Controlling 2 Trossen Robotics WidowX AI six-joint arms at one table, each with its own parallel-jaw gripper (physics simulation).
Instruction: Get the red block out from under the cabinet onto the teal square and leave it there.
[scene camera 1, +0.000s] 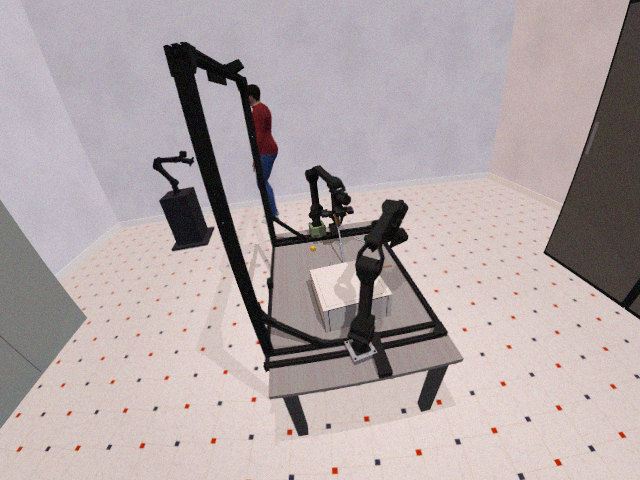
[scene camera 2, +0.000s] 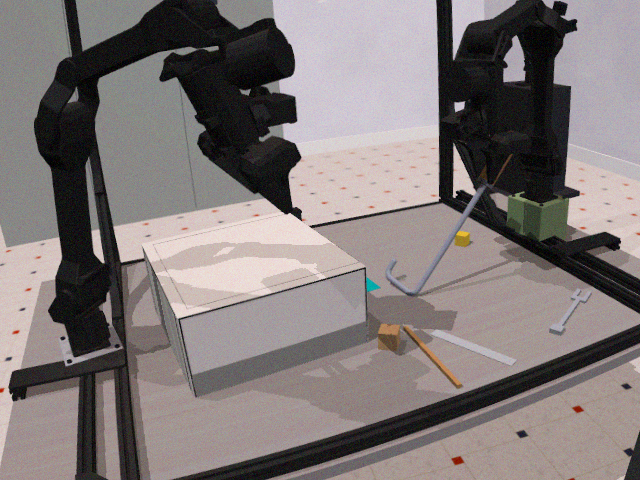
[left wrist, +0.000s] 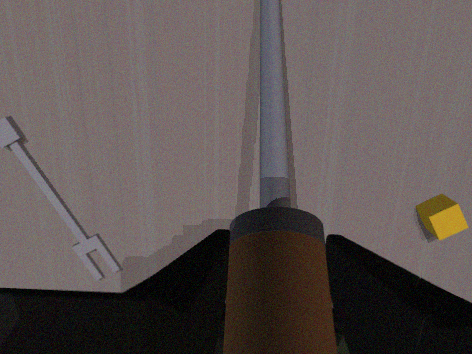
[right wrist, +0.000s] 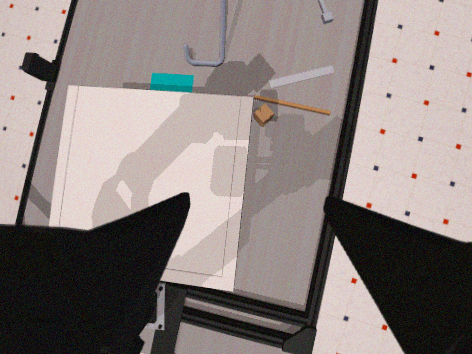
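The white cabinet stands on the table. The teal square shows partly past its edge. The red block does not show in any view. My left gripper is shut on the brown handle of a grey hook tool. The tool slants down from the fingers; its bent end is at or close above the table, near the teal square but apart from it. My right gripper is open and empty, high above the cabinet.
A yellow cube lies beyond the hook's shaft in scene camera 2. A wooden block, an orange stick, a pale bar and a forked piece lie nearby. A green box stands by the left arm.
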